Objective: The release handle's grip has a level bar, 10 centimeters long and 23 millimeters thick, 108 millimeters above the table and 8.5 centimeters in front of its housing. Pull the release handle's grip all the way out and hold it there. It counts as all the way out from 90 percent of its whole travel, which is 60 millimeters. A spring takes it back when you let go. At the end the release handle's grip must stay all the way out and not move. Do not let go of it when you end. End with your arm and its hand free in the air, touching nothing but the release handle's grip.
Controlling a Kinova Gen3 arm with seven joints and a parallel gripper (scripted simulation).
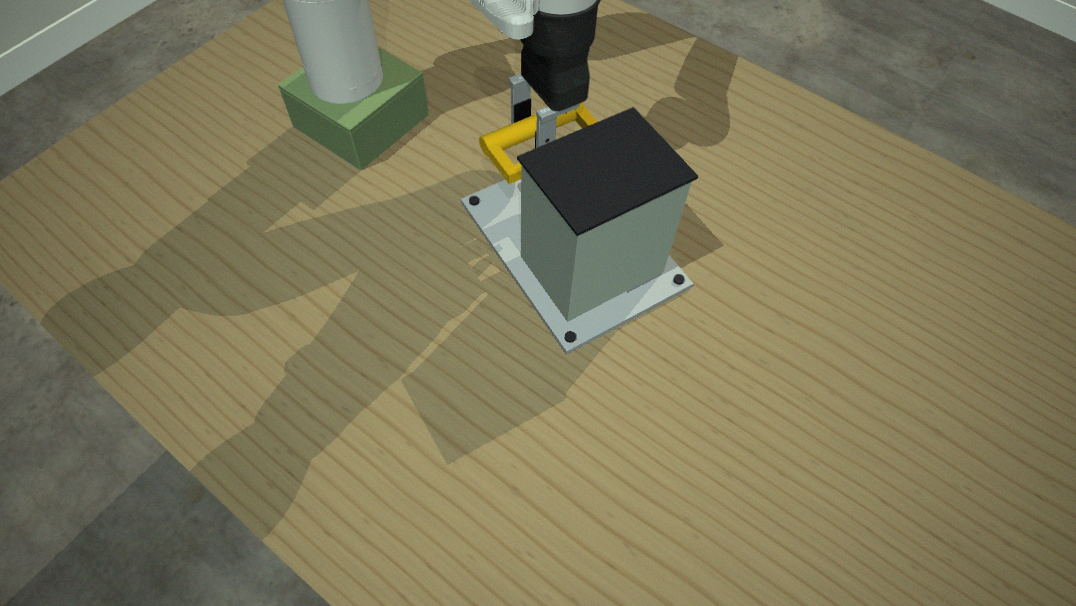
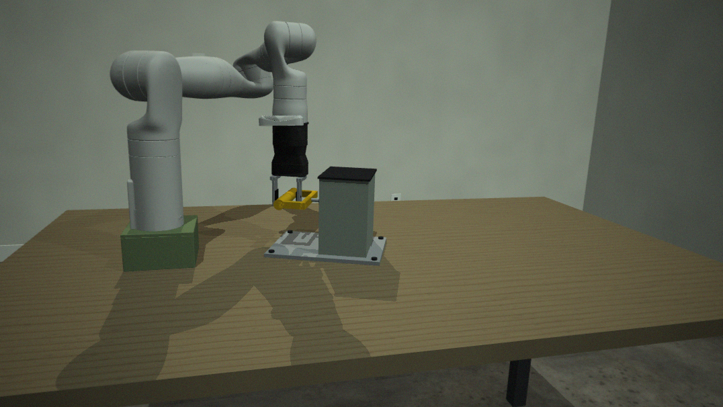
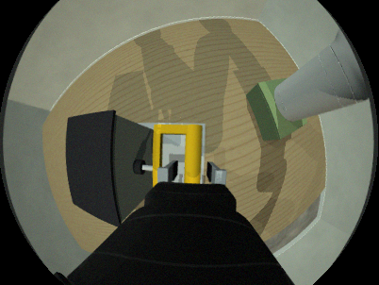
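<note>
The grey base plate is 100 mm below my hand, 90 mm ahead of it and 20 mm to the right of it.
</note>
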